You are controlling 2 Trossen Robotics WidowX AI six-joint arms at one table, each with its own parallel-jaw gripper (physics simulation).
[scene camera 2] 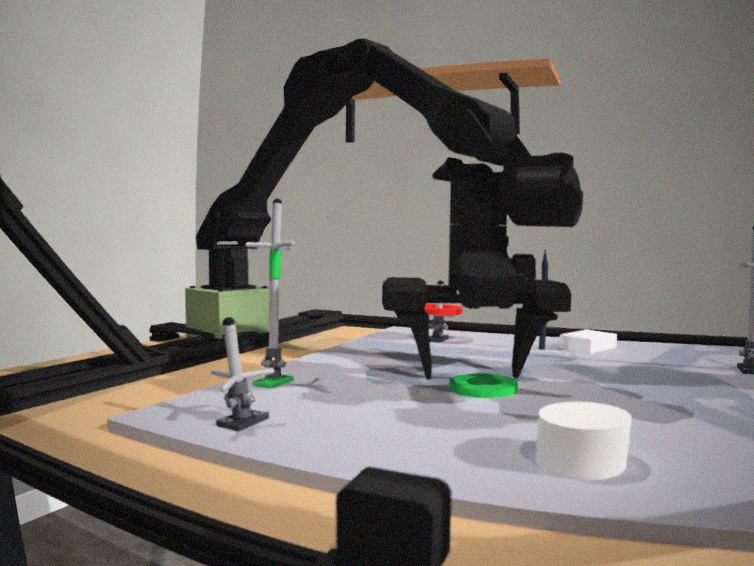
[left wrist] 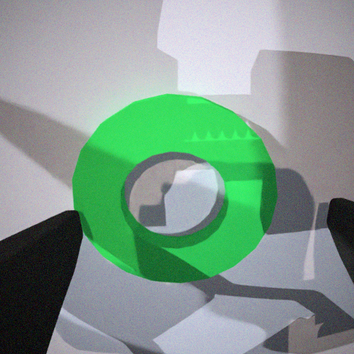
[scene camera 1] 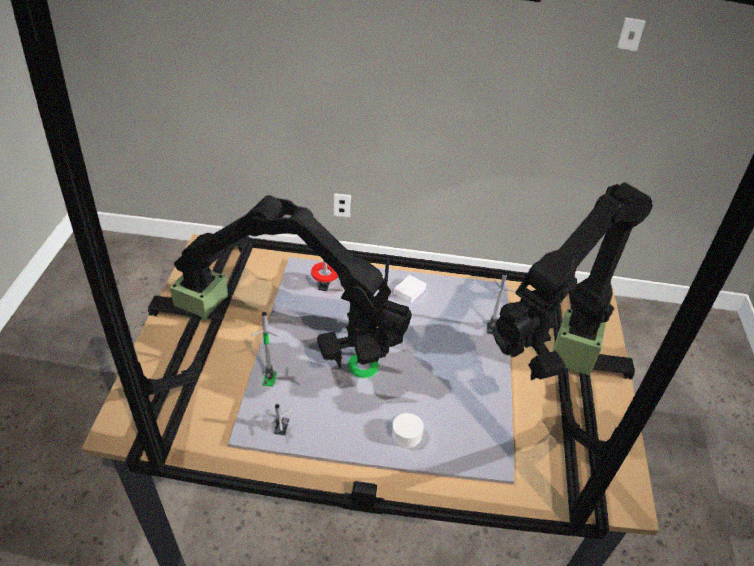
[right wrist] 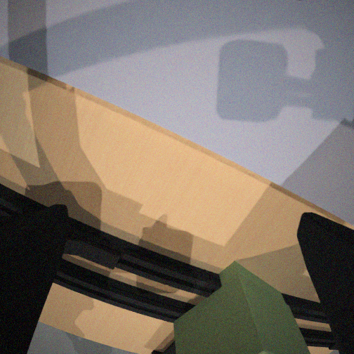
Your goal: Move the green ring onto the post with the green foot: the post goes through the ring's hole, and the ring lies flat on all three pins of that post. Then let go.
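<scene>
The green ring lies flat on the grey mat. My left gripper is open and empty, pointing down low at the ring's back edge. In the left wrist view the ring lies largely above the line between the tips, nearer the left-hand finger. The post with the green foot stands upright at the left of both scene views, bare, with its pins near the top above a green band. My right gripper is open and empty, far right in scene camera 1.
A short post with a dark foot stands front left. A white cylinder stands at the front. Behind are a red ring on a post, a white block and a dark spike.
</scene>
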